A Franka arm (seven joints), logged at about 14 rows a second.
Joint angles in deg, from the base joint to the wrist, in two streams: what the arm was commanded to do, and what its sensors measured. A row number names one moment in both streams.
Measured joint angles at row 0:
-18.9, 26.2, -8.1, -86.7, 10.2, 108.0, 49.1
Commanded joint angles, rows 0 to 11:
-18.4, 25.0, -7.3, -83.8, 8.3, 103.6, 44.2
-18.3, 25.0, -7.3, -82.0, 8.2, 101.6, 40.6
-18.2, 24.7, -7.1, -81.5, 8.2, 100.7, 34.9
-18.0, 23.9, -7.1, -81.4, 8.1, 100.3, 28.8
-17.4, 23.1, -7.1, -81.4, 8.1, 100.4, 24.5
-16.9, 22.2, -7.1, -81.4, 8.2, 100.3, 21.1
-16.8, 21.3, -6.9, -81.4, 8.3, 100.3, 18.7
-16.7, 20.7, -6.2, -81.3, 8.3, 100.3, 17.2
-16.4, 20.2, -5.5, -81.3, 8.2, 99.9, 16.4
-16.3, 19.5, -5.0, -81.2, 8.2, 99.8, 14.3
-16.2, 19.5, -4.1, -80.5, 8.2, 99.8, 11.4
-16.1, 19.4, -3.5, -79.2, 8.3, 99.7, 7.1
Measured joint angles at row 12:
-16.2, 20.0, -4.7, -81.2, 9.3, 100.9, 13.0
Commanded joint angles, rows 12 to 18:
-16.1, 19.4, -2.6, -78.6, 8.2, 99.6, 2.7
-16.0, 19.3, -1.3, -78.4, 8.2, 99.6, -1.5
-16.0, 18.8, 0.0, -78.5, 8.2, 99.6, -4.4
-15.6, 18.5, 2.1, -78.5, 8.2, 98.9, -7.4
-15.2, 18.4, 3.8, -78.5, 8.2, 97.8, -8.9
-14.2, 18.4, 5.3, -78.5, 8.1, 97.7, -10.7
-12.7, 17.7, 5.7, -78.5, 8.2, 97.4, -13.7
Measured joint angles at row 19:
-14.5, 18.7, 4.2, -79.1, 9.3, 99.0, -9.1
